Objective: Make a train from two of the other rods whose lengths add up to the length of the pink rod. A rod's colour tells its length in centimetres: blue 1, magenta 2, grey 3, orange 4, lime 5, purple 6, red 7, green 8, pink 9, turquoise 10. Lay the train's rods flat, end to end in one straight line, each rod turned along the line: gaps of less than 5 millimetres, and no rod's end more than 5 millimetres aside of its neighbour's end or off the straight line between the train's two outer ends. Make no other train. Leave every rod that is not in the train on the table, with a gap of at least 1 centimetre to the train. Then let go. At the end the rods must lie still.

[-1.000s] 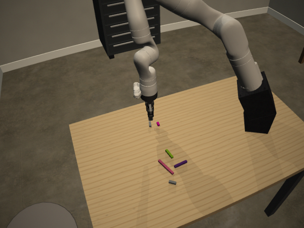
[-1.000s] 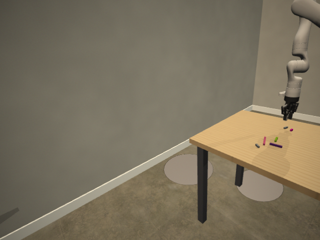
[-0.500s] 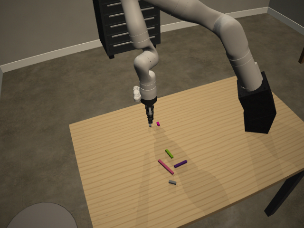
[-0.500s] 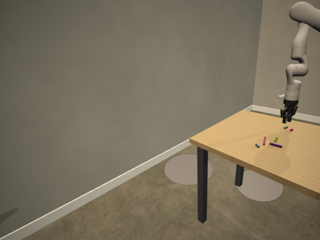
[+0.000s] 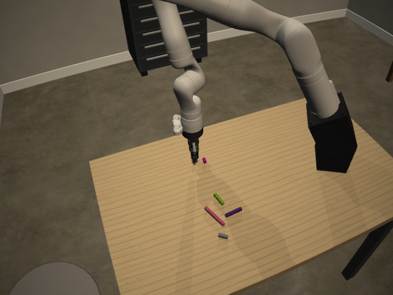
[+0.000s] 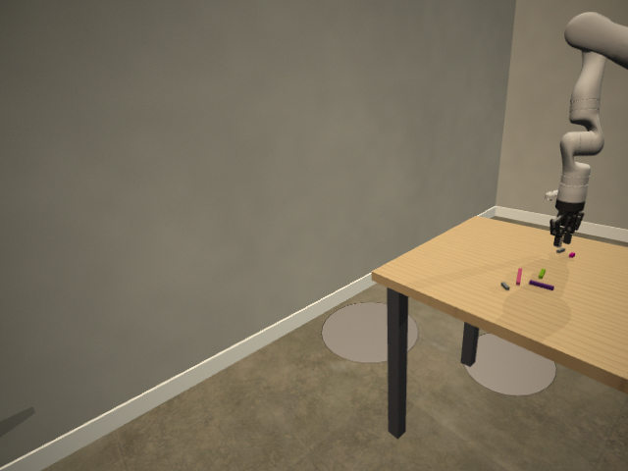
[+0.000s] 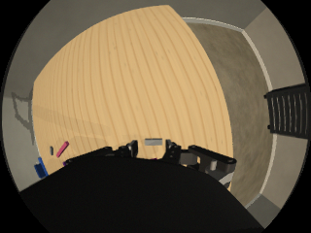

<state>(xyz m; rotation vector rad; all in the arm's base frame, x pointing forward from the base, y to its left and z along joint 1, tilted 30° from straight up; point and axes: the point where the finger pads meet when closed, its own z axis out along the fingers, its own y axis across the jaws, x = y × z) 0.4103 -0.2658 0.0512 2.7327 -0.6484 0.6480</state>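
My gripper is now 30 mm past the magenta rod, 20 mm to the right of it and 40 mm above it. Also, from my hand: lime rod (40 mm ahead, 190 mm to the left, 40 mm below); then purple rod (40 mm ahead, 260 mm to the left, 40 mm below); then pink rod (90 mm ahead, 240 mm to the left, 40 mm below).
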